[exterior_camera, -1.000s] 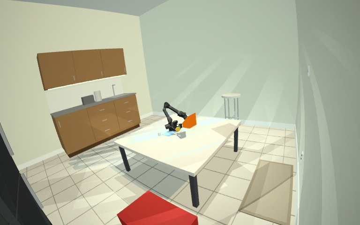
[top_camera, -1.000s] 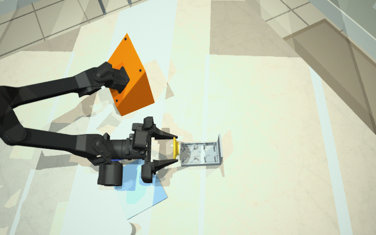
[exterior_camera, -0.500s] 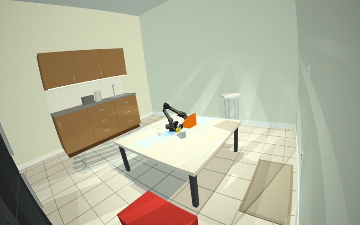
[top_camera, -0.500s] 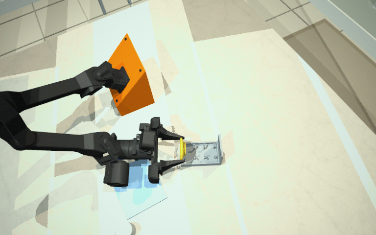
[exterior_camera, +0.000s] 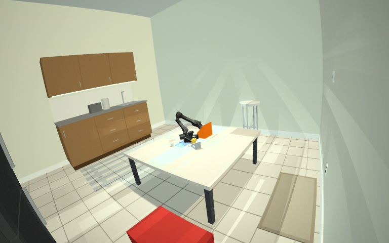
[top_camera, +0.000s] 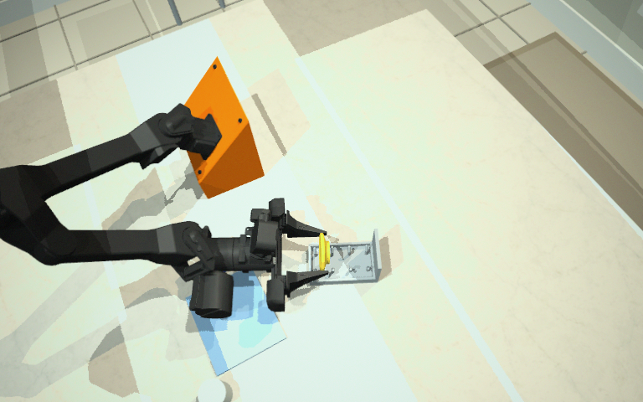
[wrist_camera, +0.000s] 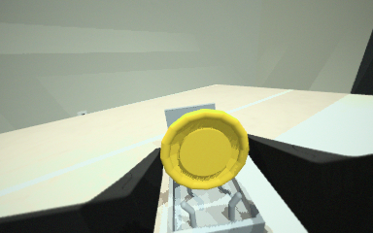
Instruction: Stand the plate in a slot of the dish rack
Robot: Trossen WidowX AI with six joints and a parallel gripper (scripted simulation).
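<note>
Now: gripper tip 10 mm short of the grey dish rack, 20 mm to the right of it and 50 mm above it. Also, from my gripper tip: blue mat (10 mm ahead, 190 mm to the right, 70 mm below); then yellow plate (10 mm to the right); then blue utensil (90 mm behind, 200 mm to the right, 70 mm below).
</note>
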